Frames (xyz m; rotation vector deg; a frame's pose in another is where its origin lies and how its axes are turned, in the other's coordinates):
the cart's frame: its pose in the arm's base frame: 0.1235 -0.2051 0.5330 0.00 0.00 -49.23
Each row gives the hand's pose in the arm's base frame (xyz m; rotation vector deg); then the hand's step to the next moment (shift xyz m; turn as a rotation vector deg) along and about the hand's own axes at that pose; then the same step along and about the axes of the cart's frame.
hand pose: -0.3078 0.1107 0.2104 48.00 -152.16 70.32
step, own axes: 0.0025 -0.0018 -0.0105 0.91 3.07 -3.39
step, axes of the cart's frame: -0.0060 0.0017 0.0090 -4.63 0.27 0.48
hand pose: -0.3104 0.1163 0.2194 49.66 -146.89 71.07
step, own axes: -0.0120 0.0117 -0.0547 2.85 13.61 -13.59
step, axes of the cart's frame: -0.0412 0.0325 0.0227 -19.36 1.64 0.76
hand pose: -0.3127 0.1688 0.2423 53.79 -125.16 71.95
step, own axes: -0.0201 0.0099 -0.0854 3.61 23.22 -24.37
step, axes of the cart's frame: -0.0577 0.0629 0.0224 -33.55 4.43 1.03
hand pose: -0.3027 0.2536 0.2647 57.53 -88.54 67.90
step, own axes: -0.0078 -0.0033 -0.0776 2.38 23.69 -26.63
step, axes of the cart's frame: -0.0447 0.0639 0.0024 -35.18 6.20 0.00
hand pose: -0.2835 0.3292 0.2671 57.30 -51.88 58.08
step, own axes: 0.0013 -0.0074 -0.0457 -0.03 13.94 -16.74
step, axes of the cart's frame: -0.0230 0.0378 -0.0136 -21.37 3.89 -1.63
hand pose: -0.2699 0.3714 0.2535 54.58 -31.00 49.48
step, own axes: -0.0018 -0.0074 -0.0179 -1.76 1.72 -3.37
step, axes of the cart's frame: -0.0059 0.0126 -0.0136 -3.59 0.06 -2.13
